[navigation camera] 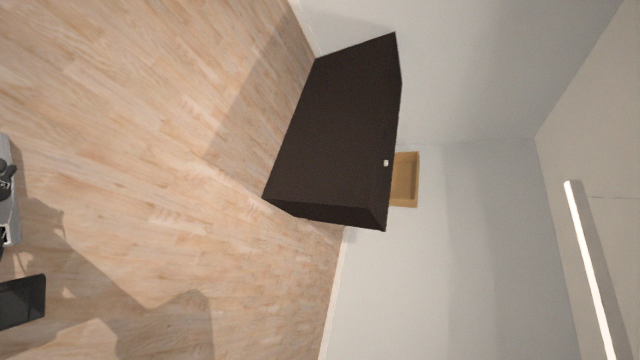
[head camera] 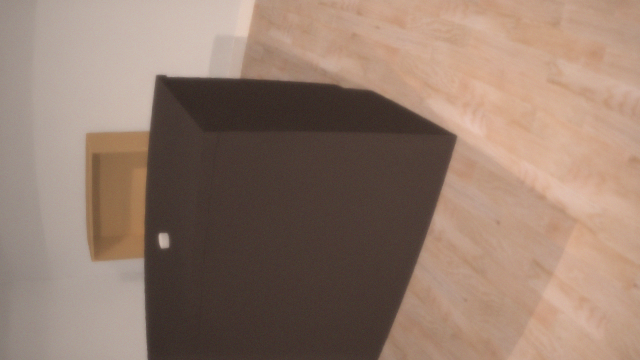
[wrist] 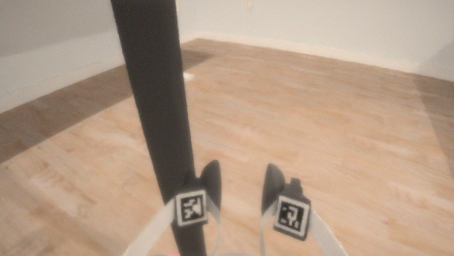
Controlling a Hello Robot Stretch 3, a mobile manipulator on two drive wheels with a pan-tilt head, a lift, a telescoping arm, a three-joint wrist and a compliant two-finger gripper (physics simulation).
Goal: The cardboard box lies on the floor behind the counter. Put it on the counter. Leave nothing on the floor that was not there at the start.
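Frame: origin at the robot's base, x left, y down, z back, level; millimetres.
Where they show: gripper, fingertip midpoint: point(wrist: 242, 180).
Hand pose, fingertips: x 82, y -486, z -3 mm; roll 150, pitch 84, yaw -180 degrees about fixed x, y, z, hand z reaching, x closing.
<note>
Things, the pixels of their centre, and the offset from my fingertips. "spot": a spot on its surface instead.
- small white object, body centre: point(head camera: 164, 240) point(navigation camera: 386, 162) dx -14, dy -436, dz -1611 mm
- small white patch, surface spot: point(wrist: 188, 76) spot: dx +1385, dy +461, dz +271 mm
The dark brown counter point(head camera: 310, 225) point(navigation camera: 340, 135) stands near the wall in the head and navigation views, both turned sideways. A small white object point(head camera: 164, 240) point(navigation camera: 385, 163) sits on its top. The cardboard box named in the task cannot be made out on the floor; the area behind the counter is hidden by it. My gripper point(wrist: 242, 180) is open in the wrist view, fingers apart over the wooden floor with nothing between them, away from the counter.
A tan open-fronted box-like unit point(head camera: 117, 197) point(navigation camera: 406, 179) shows above the counter's top edge against the wall. A dark post point(wrist: 155, 90) runs beside the left finger. A small white patch point(wrist: 188, 76) shows on the floor beyond it. Part of my base point(navigation camera: 11, 220) is at the left edge.
</note>
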